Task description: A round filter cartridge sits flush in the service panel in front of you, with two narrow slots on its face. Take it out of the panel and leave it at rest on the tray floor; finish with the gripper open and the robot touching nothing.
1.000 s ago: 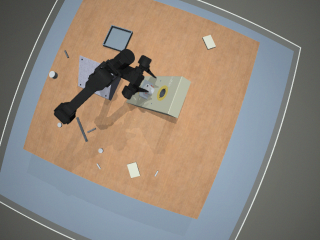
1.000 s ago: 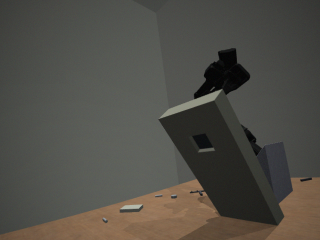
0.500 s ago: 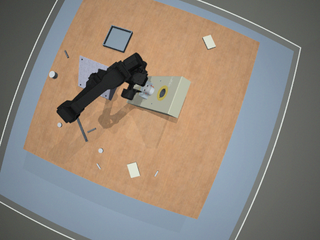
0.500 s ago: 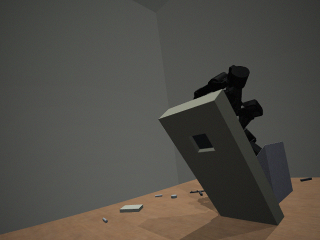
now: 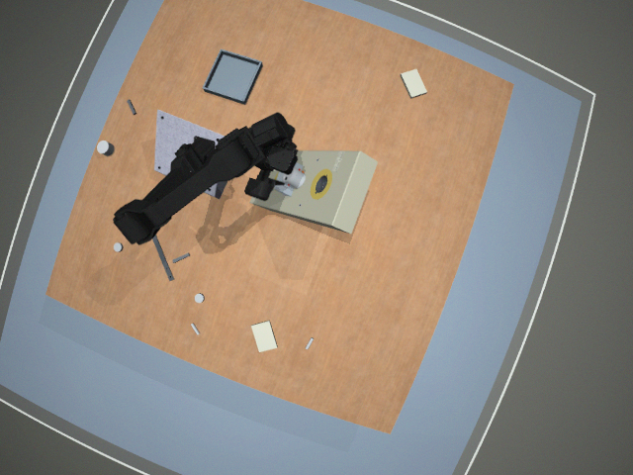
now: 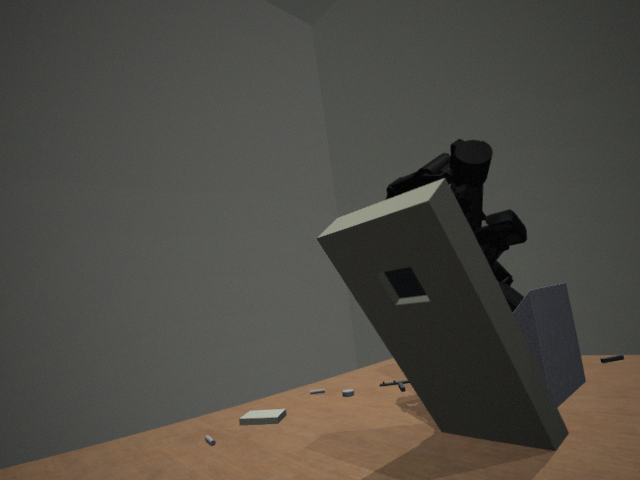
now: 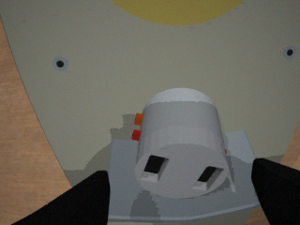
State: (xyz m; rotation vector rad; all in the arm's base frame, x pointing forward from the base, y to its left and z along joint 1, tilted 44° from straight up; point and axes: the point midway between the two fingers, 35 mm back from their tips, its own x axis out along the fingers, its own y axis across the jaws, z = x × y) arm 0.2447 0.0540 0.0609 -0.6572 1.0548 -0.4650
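The round white filter cartridge is 20 mm below my gripper tip and 10 mm ahead of it. Also, from my gripper tip: grey-blue tray 310 mm behind, 290 mm to the left, 240 mm below.
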